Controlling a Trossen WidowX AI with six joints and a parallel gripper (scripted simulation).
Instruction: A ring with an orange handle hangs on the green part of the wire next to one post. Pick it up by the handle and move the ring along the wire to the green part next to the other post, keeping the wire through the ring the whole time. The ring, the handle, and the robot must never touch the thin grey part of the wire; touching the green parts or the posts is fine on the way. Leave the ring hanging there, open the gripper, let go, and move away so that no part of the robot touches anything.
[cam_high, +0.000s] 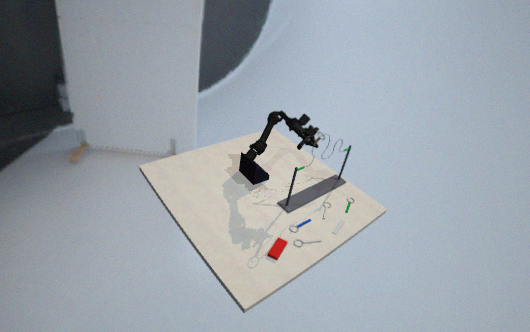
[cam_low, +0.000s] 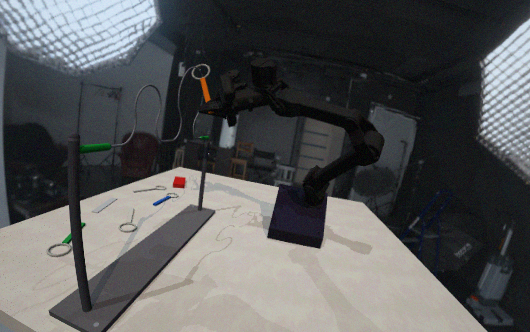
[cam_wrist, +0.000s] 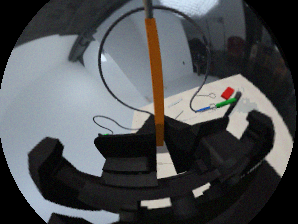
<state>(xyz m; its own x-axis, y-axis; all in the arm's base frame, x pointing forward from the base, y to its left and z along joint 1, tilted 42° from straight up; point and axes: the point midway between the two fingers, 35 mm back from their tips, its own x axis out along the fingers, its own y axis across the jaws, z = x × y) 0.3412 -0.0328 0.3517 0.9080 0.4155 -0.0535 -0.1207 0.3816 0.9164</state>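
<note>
The orange-handled ring is 8 cm above my gripper tip, 4 cm to the right of it and 1 cm ahead of it. From my gripper tip the other things lie so: grey bar (38 cm below, 36 cm ahead, 6 cm to the right); then green-handled ring (38 cm below, 27 cm ahead, 20 cm to the left); then blue-handled ring (38 cm below, 27 cm to the right, 21 cm ahead).
</note>
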